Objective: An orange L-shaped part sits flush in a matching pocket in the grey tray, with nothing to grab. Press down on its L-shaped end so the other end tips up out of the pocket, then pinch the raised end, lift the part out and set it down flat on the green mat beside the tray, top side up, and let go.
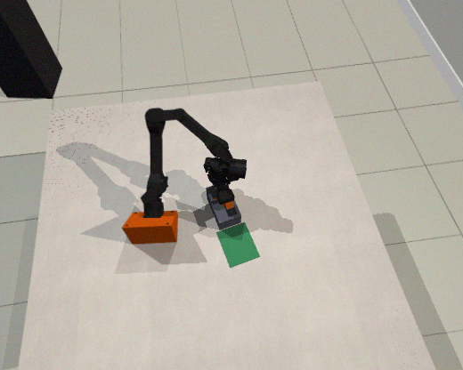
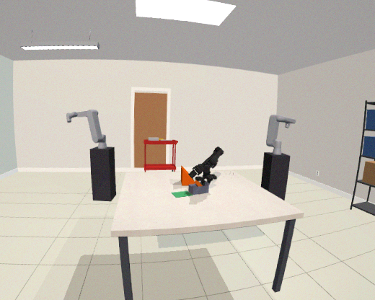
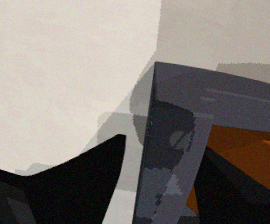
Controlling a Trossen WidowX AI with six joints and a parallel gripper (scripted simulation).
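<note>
The orange L-shaped part lies 10 mm ahead of my gripper tip, 50 mm to the right of it and 10 mm above it. Round my gripper tip: green mat 70 mm ahead, 210 mm to the right, 50 mm below.
</note>
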